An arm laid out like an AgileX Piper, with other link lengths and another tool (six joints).
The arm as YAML. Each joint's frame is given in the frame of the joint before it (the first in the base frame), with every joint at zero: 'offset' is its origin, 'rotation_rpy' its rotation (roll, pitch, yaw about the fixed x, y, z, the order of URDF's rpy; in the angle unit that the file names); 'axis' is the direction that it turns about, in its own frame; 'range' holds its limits. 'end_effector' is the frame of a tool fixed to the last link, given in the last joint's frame.
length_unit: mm
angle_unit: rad
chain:
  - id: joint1
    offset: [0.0, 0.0, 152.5]
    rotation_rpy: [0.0, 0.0, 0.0]
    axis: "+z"
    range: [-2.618, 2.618]
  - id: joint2
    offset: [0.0, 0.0, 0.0]
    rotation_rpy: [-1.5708, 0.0, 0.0]
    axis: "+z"
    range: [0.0, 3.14]
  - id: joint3
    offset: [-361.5, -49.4, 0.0]
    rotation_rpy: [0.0, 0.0, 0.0]
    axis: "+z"
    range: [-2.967, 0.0]
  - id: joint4
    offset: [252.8, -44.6, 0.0]
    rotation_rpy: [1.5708, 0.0, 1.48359]
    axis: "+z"
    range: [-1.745, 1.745]
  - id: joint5
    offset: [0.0, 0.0, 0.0]
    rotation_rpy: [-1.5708, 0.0, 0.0]
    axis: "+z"
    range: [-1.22, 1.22]
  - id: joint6
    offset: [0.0, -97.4, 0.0]
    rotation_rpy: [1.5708, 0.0, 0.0]
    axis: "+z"
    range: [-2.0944, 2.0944]
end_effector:
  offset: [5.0, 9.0, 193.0]
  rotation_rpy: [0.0, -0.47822, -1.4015]
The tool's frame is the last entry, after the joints.
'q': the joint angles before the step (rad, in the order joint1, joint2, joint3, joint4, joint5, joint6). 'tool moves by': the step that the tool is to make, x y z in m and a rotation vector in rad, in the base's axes. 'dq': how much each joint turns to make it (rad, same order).
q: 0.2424 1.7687 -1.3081 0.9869 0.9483 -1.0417
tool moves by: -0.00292 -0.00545 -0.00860 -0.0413 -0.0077 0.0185
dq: 0.0039 0.0000 0.0000 -0.0465 0.0000 0.0037
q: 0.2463 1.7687 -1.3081 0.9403 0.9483 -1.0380
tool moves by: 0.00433 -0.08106 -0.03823 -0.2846 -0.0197 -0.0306
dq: -0.0433 -0.0339 -0.0023 -0.3535 -0.0019 0.1447
